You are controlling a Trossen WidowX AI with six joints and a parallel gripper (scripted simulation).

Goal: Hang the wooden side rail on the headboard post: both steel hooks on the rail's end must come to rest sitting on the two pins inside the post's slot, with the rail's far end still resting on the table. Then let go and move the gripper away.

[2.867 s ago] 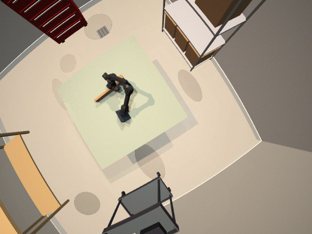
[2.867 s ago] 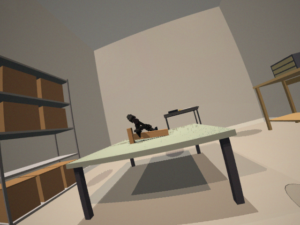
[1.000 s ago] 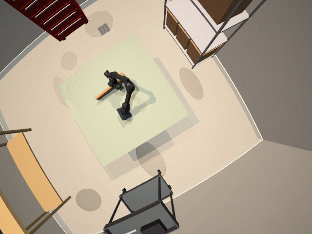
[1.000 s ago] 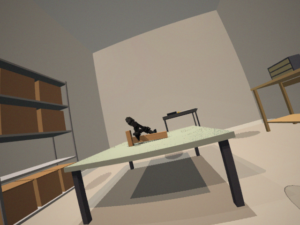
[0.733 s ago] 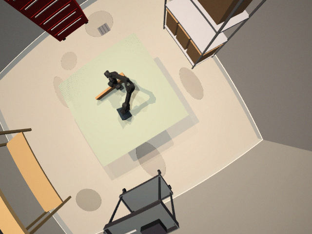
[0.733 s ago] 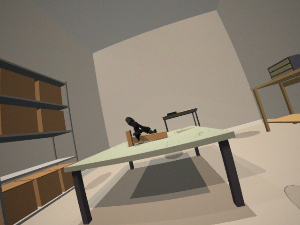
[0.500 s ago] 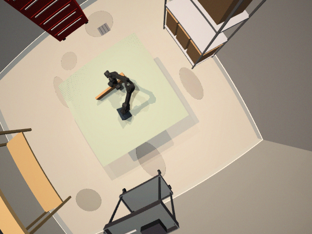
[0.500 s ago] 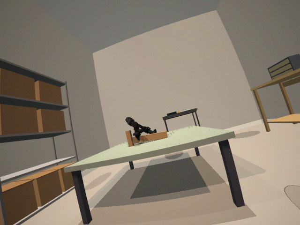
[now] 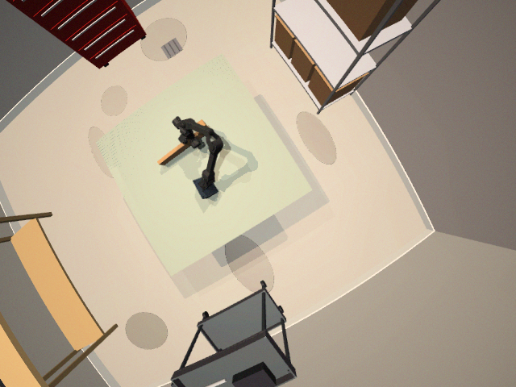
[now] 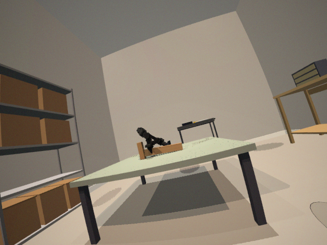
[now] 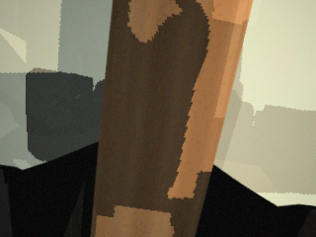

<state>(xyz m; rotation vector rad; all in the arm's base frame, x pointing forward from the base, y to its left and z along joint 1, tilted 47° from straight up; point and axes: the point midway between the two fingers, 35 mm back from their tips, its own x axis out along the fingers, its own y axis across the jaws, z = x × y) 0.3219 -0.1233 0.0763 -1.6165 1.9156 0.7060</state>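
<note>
Right now the headboard post is 10 mm behind my gripper tip, 110 mm to the right of it and 50 mm above it.
</note>
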